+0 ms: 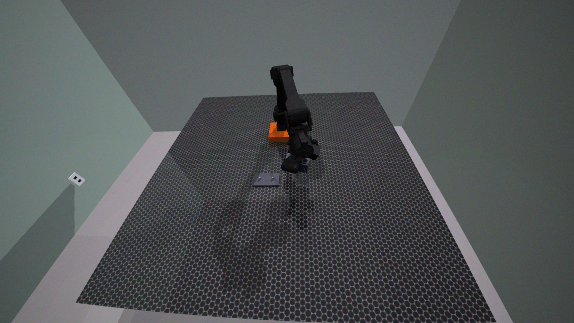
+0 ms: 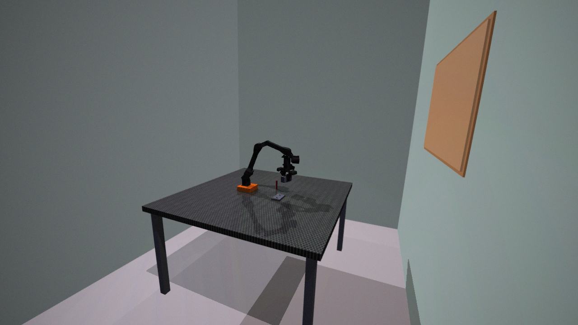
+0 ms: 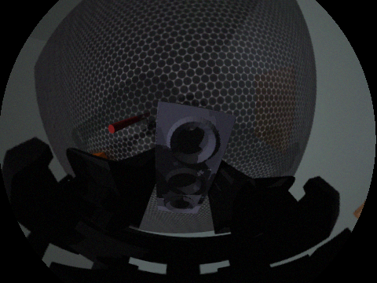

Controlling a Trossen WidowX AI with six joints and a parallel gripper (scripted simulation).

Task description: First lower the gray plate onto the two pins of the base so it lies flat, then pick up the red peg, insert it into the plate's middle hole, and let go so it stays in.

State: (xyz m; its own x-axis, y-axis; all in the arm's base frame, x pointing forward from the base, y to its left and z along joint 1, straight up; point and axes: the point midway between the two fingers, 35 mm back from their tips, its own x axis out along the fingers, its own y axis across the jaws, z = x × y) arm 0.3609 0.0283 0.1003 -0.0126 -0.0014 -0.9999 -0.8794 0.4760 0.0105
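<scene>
My gripper tip is now 30 mm past the base, 140 mm to the left of it and 100 mm above it. Round my gripper tip: red peg 100 mm behind, 60 mm to the left, 60 mm below; gray plate 30 mm above.
</scene>
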